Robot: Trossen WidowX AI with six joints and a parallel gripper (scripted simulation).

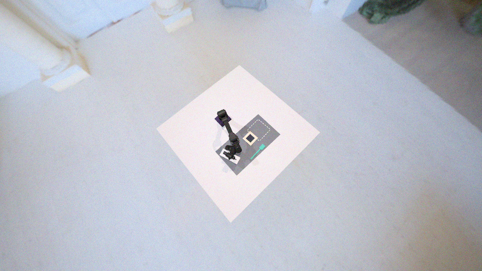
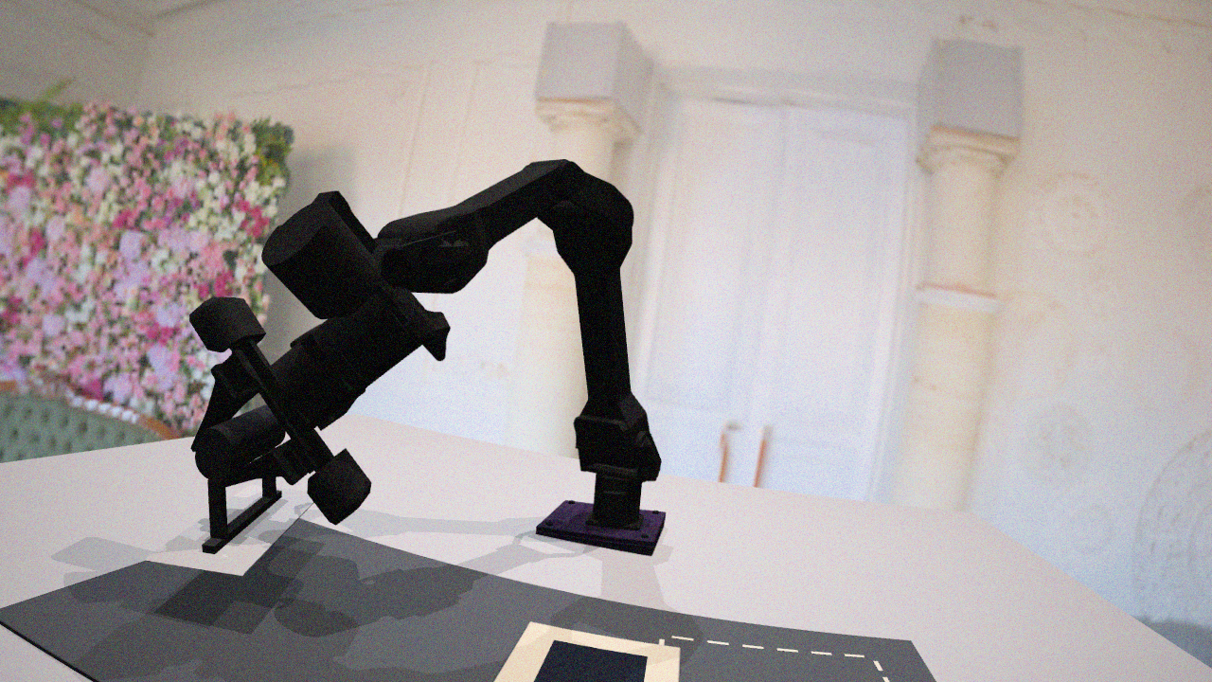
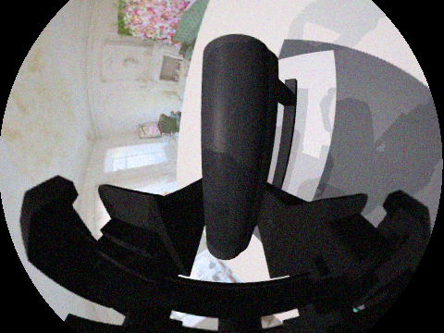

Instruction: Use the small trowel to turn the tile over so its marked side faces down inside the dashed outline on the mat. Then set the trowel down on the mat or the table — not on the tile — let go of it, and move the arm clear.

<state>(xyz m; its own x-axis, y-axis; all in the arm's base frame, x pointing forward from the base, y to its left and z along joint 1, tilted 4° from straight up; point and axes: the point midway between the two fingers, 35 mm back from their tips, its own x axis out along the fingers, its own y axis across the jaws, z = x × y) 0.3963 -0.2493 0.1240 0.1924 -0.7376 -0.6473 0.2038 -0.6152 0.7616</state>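
My gripper tip is now 30 mm to the right of the dark trowel and 10 mm above it. Also, from my gripper tip: grey mat (260 mm to the left, 110 mm below); teal trowel (130 mm ahead, 280 mm to the left, 90 mm below); tile (20 mm behind, 320 mm to the left, 90 mm below).
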